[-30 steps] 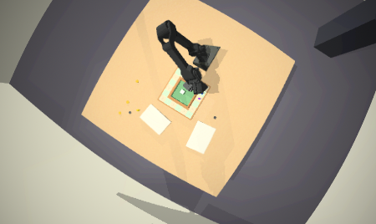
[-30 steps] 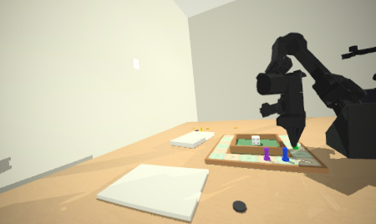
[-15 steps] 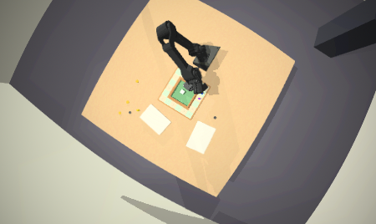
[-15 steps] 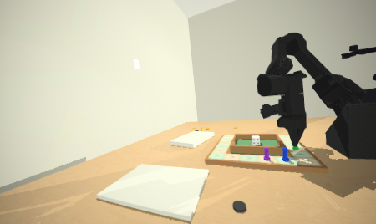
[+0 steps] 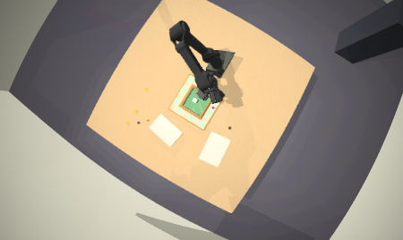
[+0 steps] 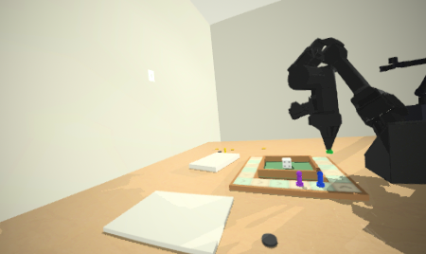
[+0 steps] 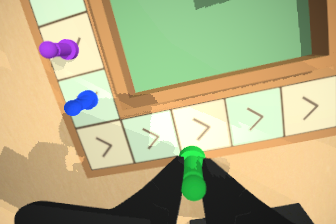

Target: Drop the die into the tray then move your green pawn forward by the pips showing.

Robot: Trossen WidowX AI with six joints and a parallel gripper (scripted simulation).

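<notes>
Right now my gripper tip is 100 mm short of the white die, 60 mm to the left of it and 50 mm above it. Also, from my gripper tip: purple pawn: 90 mm ahead, 70 mm to the left, 50 mm below; then blue pawn: 50 mm ahead, 70 mm to the left, 50 mm below; then green pawn: right at my gripper tip.
</notes>
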